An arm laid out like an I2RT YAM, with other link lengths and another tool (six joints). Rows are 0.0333 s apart.
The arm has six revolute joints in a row. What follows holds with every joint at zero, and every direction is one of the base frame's. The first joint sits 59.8 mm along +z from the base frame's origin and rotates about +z. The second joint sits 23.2 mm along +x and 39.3 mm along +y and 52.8 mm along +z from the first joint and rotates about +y. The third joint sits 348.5 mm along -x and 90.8 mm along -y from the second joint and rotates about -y. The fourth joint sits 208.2 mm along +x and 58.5 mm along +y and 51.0 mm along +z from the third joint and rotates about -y. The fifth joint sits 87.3 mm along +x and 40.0 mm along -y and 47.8 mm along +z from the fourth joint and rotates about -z. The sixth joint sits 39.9 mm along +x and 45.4 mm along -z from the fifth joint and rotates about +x. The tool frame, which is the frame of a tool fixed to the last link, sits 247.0 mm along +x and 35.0 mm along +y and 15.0 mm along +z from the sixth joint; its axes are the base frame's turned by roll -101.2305, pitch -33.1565 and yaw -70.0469 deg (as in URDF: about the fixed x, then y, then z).
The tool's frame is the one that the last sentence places.
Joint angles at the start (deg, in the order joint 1, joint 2, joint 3, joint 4, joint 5, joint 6):
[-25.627, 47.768, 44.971, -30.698, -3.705, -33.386]
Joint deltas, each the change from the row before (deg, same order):
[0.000, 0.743, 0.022, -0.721, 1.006, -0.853]
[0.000, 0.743, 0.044, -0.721, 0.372, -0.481]
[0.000, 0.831, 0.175, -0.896, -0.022, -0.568]
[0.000, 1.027, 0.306, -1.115, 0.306, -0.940]
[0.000, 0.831, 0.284, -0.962, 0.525, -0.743]
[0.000, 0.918, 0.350, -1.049, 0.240, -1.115]
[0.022, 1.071, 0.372, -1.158, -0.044, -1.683]
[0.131, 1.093, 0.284, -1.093, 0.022, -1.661]
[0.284, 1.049, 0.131, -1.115, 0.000, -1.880]
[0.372, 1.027, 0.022, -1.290, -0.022, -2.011]
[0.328, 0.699, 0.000, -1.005, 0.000, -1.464]
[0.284, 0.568, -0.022, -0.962, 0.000, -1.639]
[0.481, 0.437, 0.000, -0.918, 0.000, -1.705]
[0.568, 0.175, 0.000, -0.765, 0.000, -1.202]
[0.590, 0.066, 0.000, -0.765, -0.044, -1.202]
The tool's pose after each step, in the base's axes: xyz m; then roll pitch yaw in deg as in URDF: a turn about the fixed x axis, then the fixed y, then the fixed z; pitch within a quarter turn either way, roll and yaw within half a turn. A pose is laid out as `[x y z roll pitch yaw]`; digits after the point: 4 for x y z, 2 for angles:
[0.2832 -0.1161 0.1947 -157.38 -34.12 -49.04]
[0.2810 -0.1171 0.1872 -158.71 -33.07 -48.33]
[0.2790 -0.1161 0.1798 -159.87 -31.82 -47.34]
[0.2760 -0.1165 0.1713 -161.64 -30.48 -46.08]
[0.2727 -0.1180 0.1644 -163.20 -29.39 -45.21]
[0.2696 -0.1180 0.1574 -164.86 -28.21 -43.85]
[0.2662 -0.1163 0.1493 -166.74 -26.82 -41.76]
[0.2626 -0.1144 0.1410 -168.55 -25.33 -39.66]
[0.2581 -0.1112 0.1317 -170.40 -23.68 -37.22]
[0.2522 -0.1068 0.1213 -172.22 -21.71 -34.60]
[0.2472 -0.1033 0.1138 -173.46 -20.20 -32.68]
[0.2420 -0.0999 0.1071 -174.69 -18.82 -30.66]
[0.2372 -0.0960 0.1015 -175.85 -17.61 -28.42]
[0.2335 -0.0921 0.0978 -176.62 -16.75 -26.63]
[0.2299 -0.0879 0.0946 -177.31 -15.98 -24.82]

